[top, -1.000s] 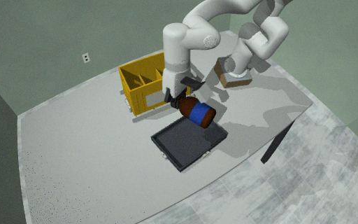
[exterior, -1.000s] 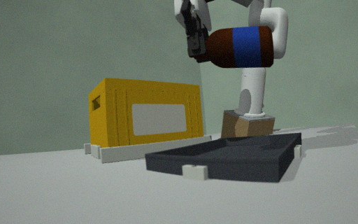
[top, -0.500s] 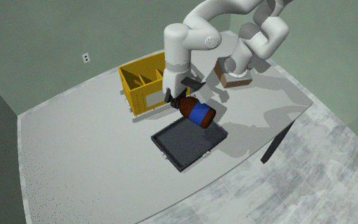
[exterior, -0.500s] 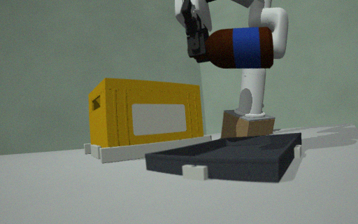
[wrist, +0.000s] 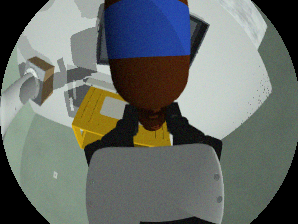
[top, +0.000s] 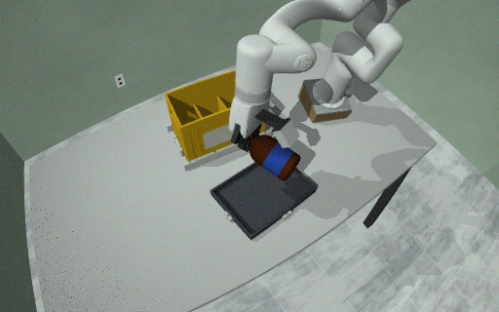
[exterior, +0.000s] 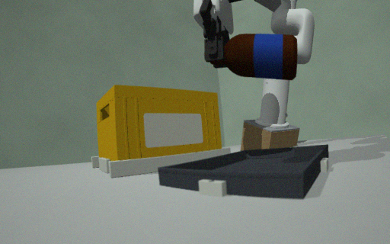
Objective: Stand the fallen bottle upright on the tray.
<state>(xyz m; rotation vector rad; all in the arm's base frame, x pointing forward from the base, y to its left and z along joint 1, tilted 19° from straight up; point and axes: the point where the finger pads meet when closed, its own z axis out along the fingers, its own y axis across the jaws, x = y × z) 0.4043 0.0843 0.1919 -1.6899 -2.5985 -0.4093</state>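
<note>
The brown bottle lies 2 cm behind my hand, 5 cm to the left of it and 1 cm below it. Also, from my hand: dark grey tray: 2 cm behind, 5 cm to the left, 19 cm below; then yellow crate: 1 cm behind, 24 cm to the right, 12 cm below.
</note>
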